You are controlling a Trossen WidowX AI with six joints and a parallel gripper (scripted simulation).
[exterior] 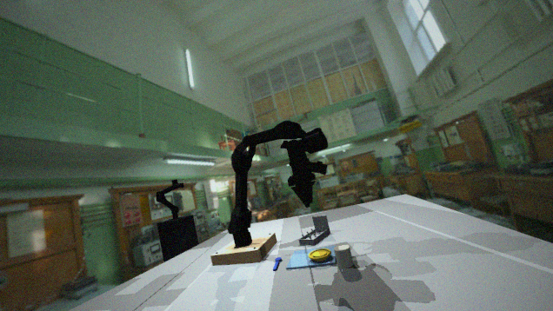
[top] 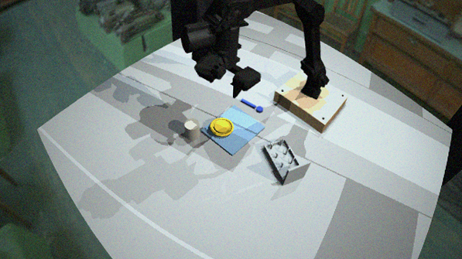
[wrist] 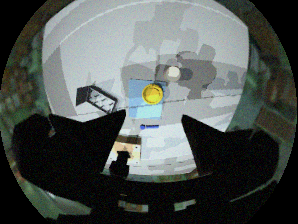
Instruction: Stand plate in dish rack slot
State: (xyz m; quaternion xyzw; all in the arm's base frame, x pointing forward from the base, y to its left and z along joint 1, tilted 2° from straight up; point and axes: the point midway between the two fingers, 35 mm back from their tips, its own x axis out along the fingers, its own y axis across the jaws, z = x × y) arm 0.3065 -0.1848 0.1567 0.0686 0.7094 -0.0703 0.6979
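The yellow plate is 160 mm below my gripper tip. Also, from my gripper tip: blue mat 170 mm below, 30 mm behind, 20 mm to the left; then blue utensil 170 mm below, 150 mm behind, 30 mm to the left; then cup 150 mm below, 70 mm to the right, 60 mm ahead.
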